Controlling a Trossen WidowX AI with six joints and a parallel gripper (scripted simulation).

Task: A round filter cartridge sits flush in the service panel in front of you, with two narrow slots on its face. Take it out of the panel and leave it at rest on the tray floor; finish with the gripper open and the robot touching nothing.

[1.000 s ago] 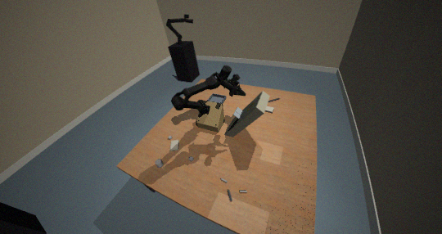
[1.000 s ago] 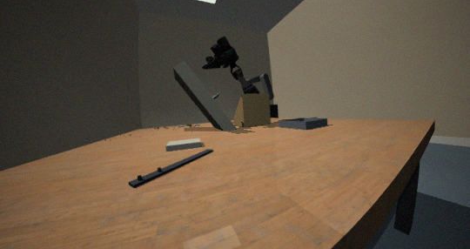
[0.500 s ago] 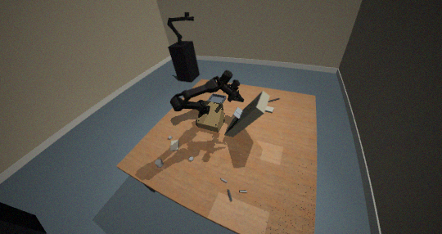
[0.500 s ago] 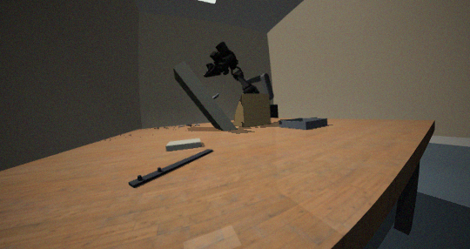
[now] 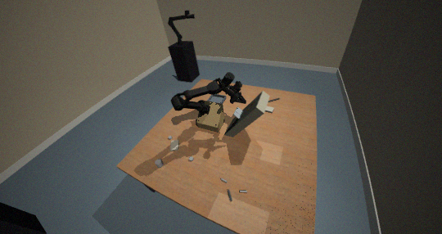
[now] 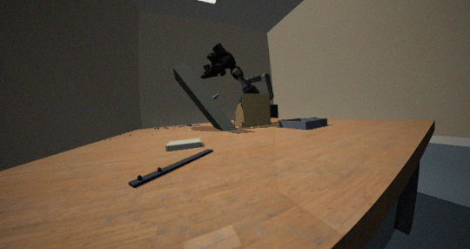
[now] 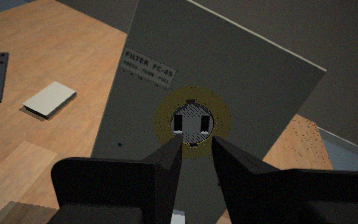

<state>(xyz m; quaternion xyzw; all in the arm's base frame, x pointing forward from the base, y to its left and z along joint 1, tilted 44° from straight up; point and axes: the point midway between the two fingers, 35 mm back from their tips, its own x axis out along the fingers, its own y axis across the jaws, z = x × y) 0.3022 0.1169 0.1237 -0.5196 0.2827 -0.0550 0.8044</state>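
The round grey filter cartridge is 50 mm ahead of my gripper tip and 40 mm below it. Also, from my gripper tip: shallow grey tray: 390 mm behind, 280 mm to the left, 270 mm below; then grey service panel: 110 mm below.
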